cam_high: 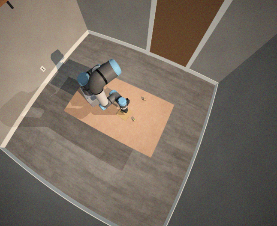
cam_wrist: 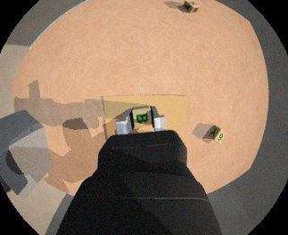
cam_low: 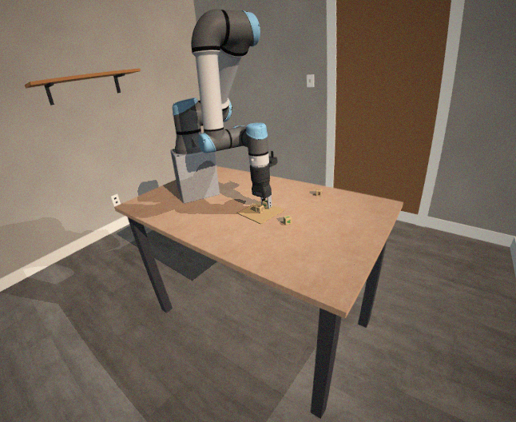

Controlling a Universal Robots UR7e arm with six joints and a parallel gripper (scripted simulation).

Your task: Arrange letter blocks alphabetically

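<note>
My gripper is now 4 cm to the left of the tan mat, 2 cm above it and 1 cm past it.
</note>
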